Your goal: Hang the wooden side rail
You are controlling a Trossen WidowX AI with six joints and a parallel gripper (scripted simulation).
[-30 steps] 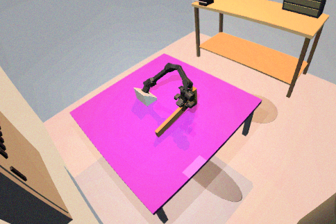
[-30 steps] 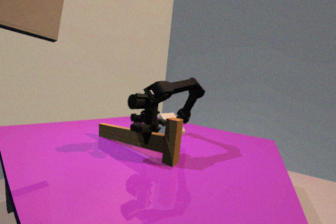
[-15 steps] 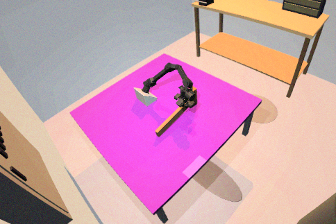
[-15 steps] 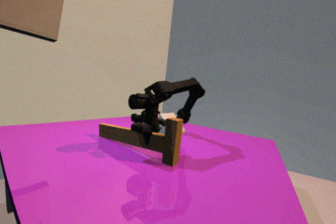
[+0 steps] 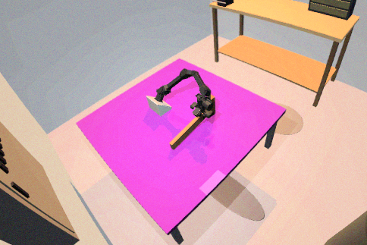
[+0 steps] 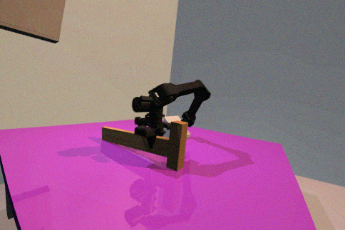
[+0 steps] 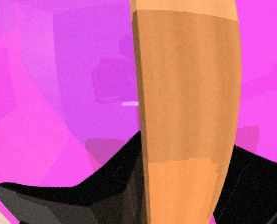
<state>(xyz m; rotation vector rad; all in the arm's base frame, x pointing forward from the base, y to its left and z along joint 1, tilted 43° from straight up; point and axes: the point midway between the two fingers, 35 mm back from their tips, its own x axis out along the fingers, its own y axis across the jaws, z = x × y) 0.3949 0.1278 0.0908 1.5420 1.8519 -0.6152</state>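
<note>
My gripper tip is 11 cm to the right of the headboard post, 4 cm below it and 2 cm past it.
</note>
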